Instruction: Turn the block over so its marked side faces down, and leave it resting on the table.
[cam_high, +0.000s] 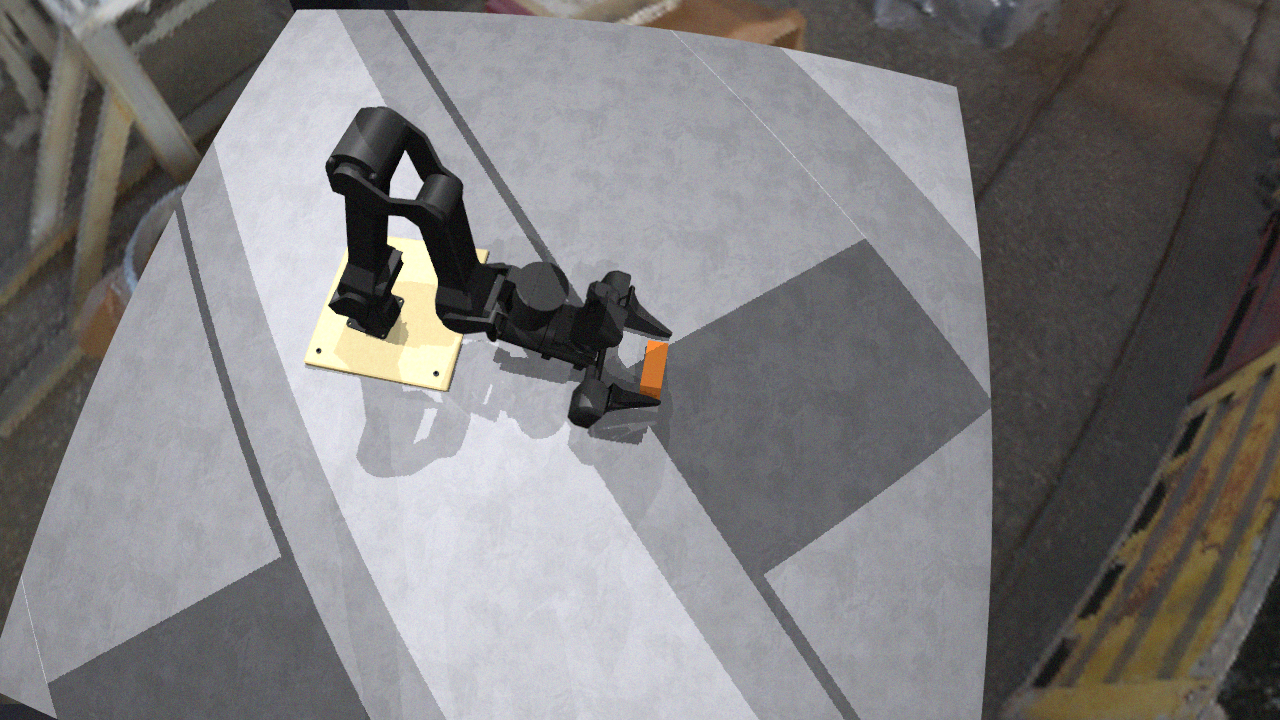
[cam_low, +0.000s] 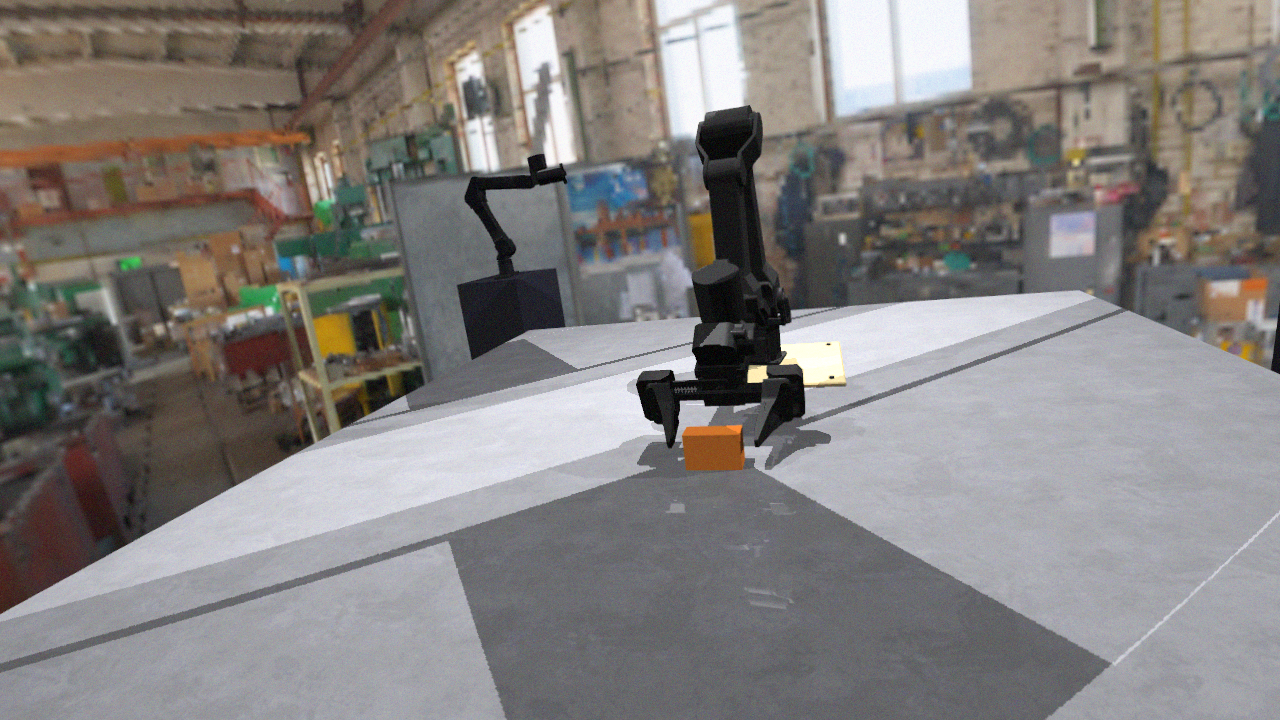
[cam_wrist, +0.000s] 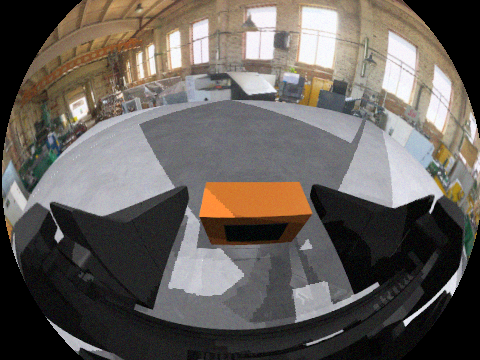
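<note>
The orange block is 20 mm behind my gripper tip and 10 mm below it.
</note>
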